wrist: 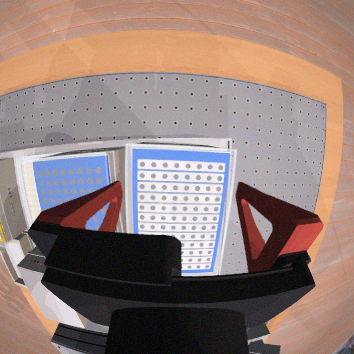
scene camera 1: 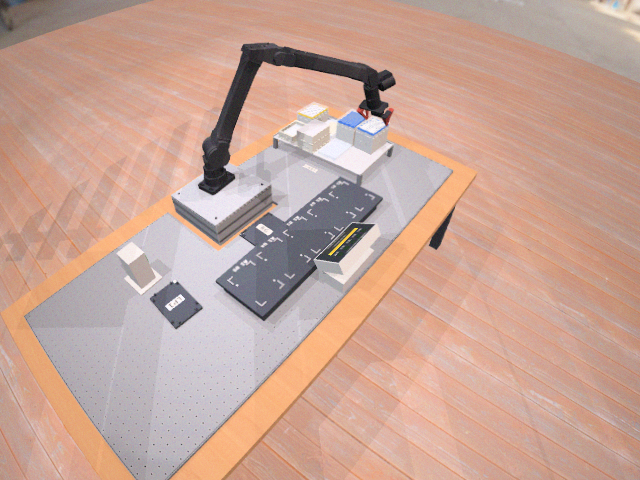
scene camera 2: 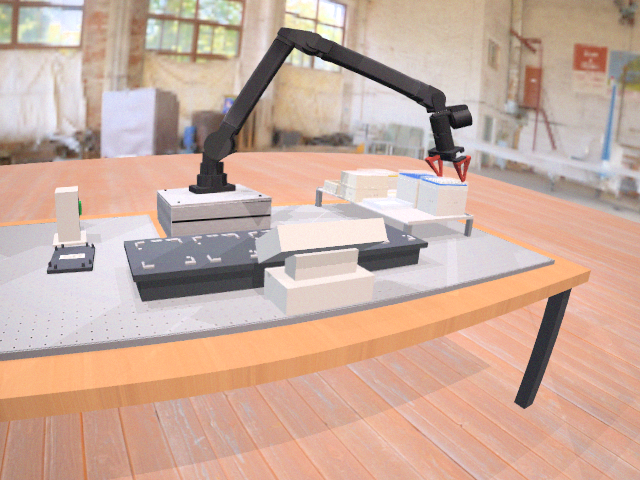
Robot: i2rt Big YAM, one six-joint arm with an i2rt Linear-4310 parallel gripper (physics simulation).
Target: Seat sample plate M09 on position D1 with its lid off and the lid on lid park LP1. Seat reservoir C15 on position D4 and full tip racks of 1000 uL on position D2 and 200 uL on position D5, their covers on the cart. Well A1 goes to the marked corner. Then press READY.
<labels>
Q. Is my gripper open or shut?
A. Open.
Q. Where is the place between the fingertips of my gripper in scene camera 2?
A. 451,179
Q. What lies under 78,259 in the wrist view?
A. My gripper.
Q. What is my gripper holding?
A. Nothing.
</labels>
